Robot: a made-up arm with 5 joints. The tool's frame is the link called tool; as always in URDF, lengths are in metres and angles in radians. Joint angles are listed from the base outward. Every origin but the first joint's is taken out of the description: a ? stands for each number. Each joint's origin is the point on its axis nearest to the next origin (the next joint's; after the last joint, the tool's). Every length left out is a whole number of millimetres.
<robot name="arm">
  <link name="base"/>
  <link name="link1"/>
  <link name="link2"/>
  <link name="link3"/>
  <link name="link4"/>
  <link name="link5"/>
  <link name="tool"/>
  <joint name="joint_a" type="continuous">
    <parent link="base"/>
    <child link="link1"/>
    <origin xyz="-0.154 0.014 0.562" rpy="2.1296 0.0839 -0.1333"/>
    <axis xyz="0 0 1"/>
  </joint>
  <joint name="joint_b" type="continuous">
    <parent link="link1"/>
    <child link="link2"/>
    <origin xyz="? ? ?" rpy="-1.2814 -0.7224 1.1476"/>
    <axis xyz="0 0 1"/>
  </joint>
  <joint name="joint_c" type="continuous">
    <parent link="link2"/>
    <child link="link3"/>
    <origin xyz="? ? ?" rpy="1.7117 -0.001 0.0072"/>
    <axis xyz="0 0 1"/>
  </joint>
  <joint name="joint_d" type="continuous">
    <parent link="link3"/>
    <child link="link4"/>
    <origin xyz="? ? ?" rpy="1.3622 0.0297 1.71"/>
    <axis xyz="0 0 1"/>
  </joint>
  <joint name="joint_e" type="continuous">
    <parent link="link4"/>
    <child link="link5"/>
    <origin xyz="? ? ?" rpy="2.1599 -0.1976 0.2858"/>
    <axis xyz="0 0 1"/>
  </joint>
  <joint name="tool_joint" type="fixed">
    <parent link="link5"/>
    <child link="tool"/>
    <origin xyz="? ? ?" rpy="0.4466 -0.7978 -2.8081"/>
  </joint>
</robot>
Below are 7 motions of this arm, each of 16 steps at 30 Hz.
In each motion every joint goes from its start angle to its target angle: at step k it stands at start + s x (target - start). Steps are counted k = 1, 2, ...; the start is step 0. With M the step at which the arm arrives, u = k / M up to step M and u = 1 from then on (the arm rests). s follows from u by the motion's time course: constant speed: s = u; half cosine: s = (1 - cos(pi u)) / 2; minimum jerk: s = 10 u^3 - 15 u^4 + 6 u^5.
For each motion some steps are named. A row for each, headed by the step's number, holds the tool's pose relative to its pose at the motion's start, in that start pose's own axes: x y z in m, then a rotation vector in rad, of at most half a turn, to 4 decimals.
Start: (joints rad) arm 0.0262 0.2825 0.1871 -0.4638 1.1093
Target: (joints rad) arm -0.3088 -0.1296 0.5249 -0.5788 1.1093
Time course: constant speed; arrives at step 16
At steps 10, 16:
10: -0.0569 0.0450 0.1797 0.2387 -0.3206 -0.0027
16: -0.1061 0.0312 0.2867 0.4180 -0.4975 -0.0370

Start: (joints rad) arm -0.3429 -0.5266 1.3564 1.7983 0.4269
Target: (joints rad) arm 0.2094 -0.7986 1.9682 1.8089 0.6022
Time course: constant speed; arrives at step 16
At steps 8, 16:
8: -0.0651 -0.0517 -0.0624 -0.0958 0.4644 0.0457
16: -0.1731 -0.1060 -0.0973 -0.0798 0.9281 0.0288

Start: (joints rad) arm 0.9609 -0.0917 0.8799 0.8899 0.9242
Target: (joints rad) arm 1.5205 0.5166 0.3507 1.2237 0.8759
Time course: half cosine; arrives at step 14
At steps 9, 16:
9: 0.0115 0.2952 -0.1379 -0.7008 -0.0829 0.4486
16: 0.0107 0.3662 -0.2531 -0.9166 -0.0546 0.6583

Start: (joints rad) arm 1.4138 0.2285 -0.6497 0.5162 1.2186
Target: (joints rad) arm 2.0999 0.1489 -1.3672 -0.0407 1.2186
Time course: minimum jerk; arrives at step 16
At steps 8, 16:
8: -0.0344 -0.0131 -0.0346 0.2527 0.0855 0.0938
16: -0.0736 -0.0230 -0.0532 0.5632 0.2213 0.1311

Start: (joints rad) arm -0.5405 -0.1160 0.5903 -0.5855 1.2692
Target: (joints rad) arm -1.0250 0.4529 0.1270 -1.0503 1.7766
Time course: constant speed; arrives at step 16
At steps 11, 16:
11: -0.0810 0.0168 -0.1585 0.9369 0.5718 0.1797
16: -0.1475 0.0450 -0.2077 1.3951 0.7922 0.1700

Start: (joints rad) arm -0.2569 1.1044 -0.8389 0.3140 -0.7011
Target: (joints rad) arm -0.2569 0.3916 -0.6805 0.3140 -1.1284
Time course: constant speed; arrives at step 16
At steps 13, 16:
13: 0.1236 -0.2498 0.1552 -0.4285 -0.3652 -0.7412
16: 0.1269 -0.3128 0.1986 -0.5209 -0.4276 -0.9252

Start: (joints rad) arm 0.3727 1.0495 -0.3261 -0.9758 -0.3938
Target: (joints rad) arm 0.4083 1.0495 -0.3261 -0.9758 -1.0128
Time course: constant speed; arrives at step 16
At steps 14, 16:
14: 0.0253 -0.0128 -0.0140 -0.3983 -0.1529 -0.3687
16: 0.0287 -0.0152 -0.0157 -0.4558 -0.1741 -0.4209

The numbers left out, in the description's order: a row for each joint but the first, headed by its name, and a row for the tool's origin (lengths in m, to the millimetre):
joint_b: -0.003 0.012 0
joint_c: -0.377 0.409 0
joint_d: -0.083 0.096 0
joint_e: -0.026 0.005 0
tool: 0.014 -0.024 0

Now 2 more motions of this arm.
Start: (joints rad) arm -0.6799 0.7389 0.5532 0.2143 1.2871
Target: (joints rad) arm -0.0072 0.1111 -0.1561 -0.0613 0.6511
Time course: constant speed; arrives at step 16
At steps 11, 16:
11: -0.0757 -0.1594 0.1249 -0.1399 -0.4343 -0.3167
16: -0.1381 -0.1741 0.1744 -0.2659 -0.6174 -0.4265

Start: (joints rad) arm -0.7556 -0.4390 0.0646 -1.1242 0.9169
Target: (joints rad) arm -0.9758 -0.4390 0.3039 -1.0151 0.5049
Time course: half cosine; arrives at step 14
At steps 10, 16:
10: 0.0351 -0.0105 0.0517 -0.2039 -0.2315 -0.3168
16: 0.0429 -0.0155 0.0641 -0.2501 -0.2765 -0.4002

